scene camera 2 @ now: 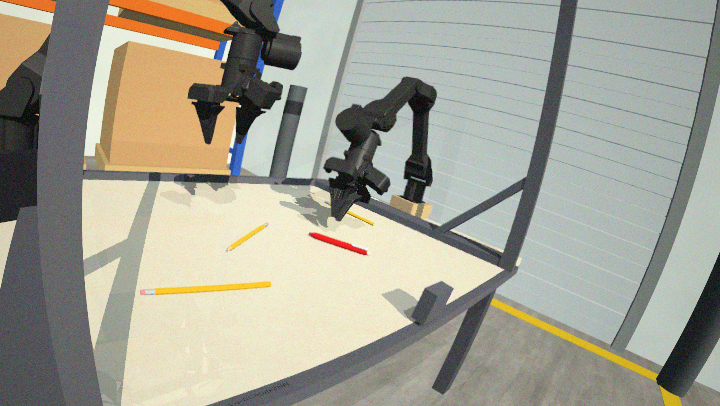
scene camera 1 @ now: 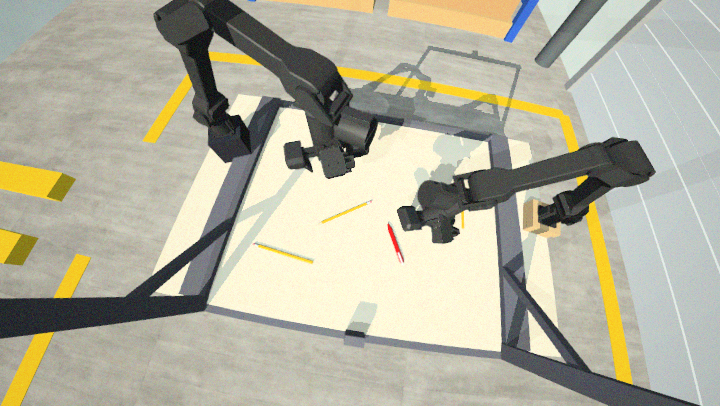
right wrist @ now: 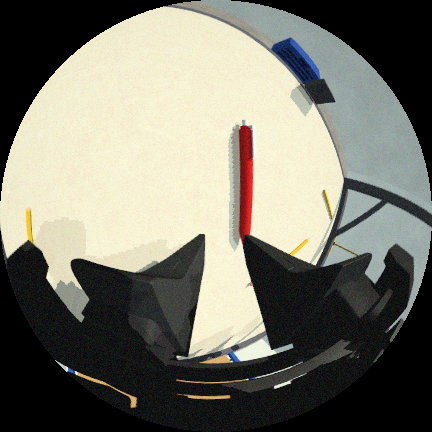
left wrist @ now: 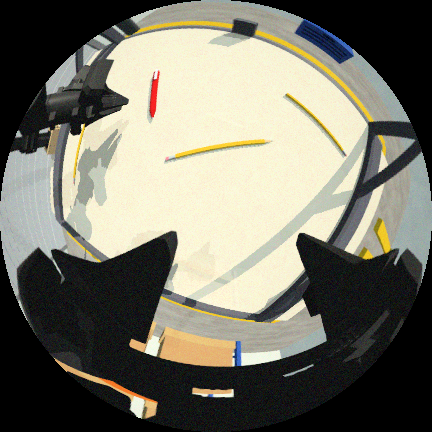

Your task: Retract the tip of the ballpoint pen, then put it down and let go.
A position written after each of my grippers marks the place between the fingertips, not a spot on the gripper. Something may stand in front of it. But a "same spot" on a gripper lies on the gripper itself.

my right gripper: scene camera 2; scene camera 1 408, 227; right wrist 224, 240; left wrist
same spot on my right gripper: [scene camera 2: 343, 190] = [left wrist: 102, 94]
